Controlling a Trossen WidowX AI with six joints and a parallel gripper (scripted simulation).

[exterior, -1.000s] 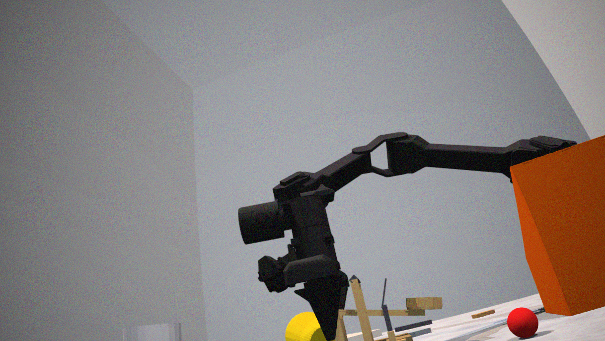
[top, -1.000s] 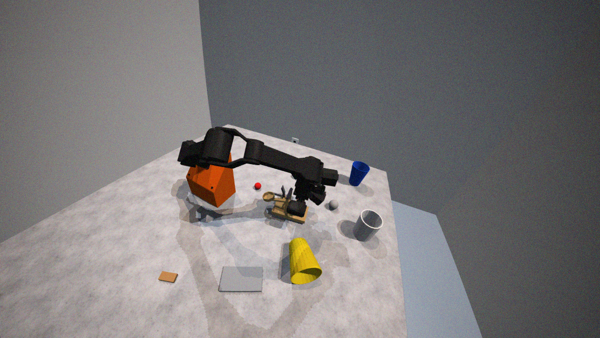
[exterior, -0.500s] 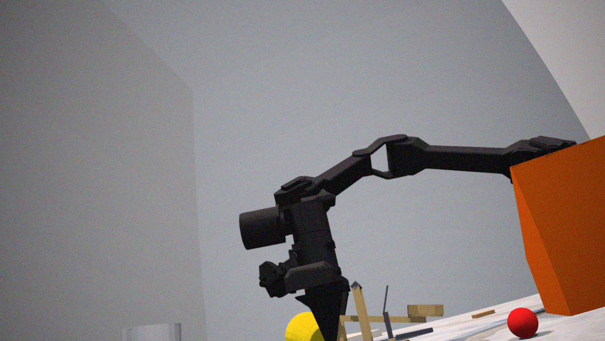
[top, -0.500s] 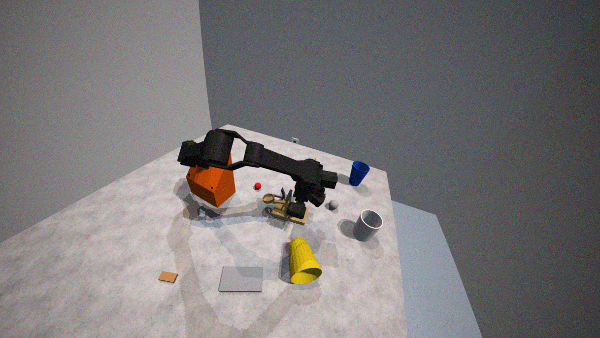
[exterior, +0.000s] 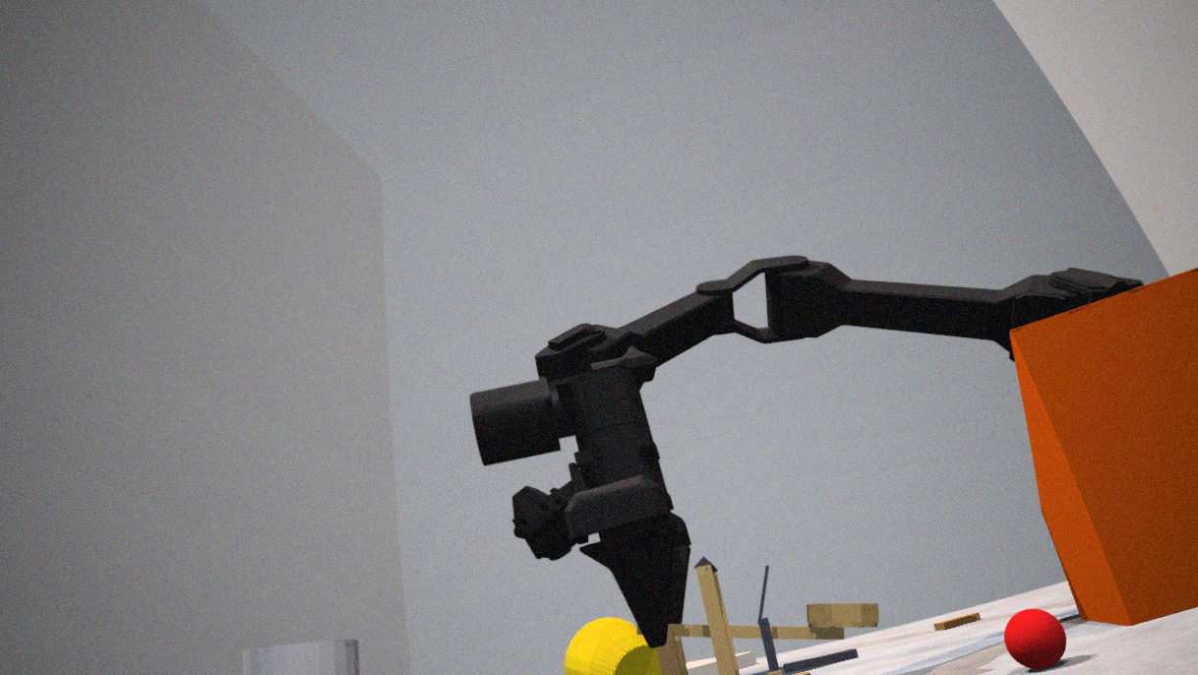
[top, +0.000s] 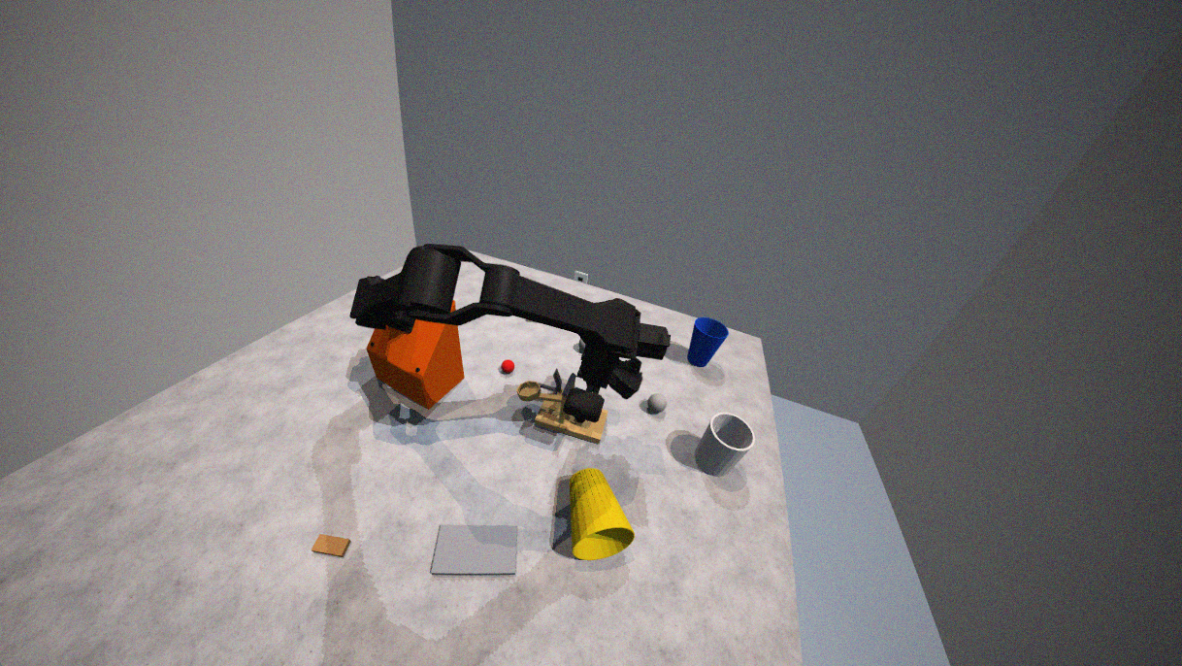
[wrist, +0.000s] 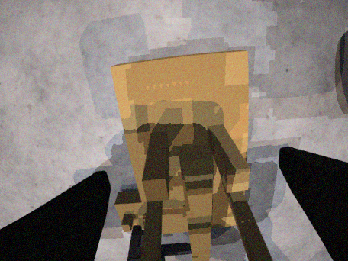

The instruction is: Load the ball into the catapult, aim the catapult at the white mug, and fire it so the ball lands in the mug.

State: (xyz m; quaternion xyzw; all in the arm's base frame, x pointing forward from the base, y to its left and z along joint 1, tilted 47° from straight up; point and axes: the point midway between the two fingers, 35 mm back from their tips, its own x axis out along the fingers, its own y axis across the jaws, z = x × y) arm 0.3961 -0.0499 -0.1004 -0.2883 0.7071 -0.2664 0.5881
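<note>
My gripper tip is 220 mm past the red ball, 70 mm to the right of it and 40 mm above it. Round my gripper tip: white mug 290 mm ahead, 30 mm to the left, 30 mm below; grey flat plate 60 mm behind, 300 mm to the right, 50 mm below; wooden catapult 60 mm behind, 10 mm to the left, 10 mm below.
</note>
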